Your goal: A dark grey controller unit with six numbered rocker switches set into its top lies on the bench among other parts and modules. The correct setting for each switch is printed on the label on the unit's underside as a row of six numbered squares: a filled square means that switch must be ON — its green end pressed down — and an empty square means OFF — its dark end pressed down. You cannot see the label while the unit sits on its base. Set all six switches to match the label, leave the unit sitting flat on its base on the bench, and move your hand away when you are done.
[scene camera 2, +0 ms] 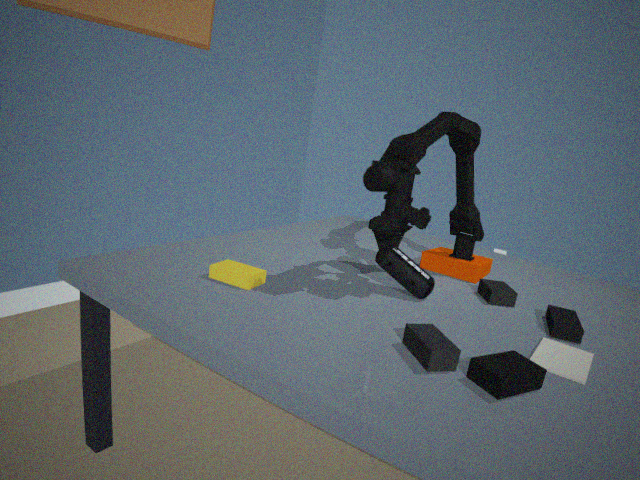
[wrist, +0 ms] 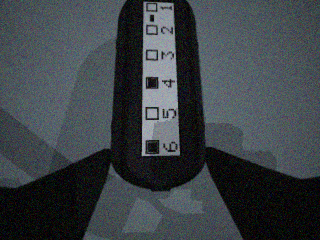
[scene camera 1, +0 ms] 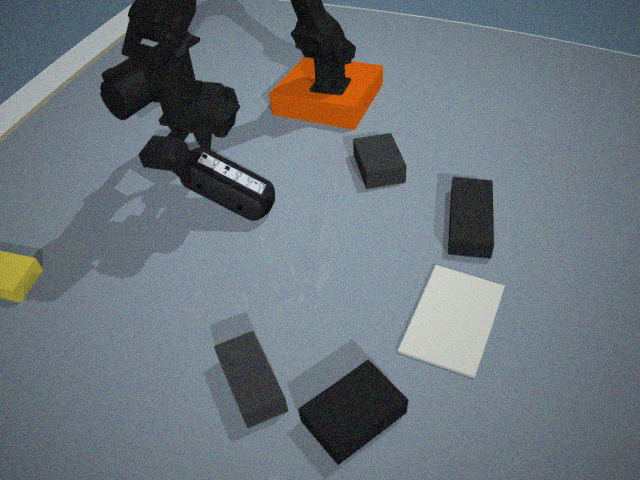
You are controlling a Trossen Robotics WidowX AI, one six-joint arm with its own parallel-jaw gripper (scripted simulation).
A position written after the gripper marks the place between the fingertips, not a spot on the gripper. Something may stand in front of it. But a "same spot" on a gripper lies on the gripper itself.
Scene:
The gripper shows in scene camera 2, in the wrist view (pixel 158 153) and in scene camera 1. A white plate shows in scene camera 2 and in scene camera 1; in the wrist view it is out of frame. One and the same spot on the white plate: (scene camera 1: pixel 450 327) is (scene camera 2: pixel 562 361). The same spot on the gripper: (scene camera 1: pixel 203 137) is (scene camera 2: pixel 395 241).

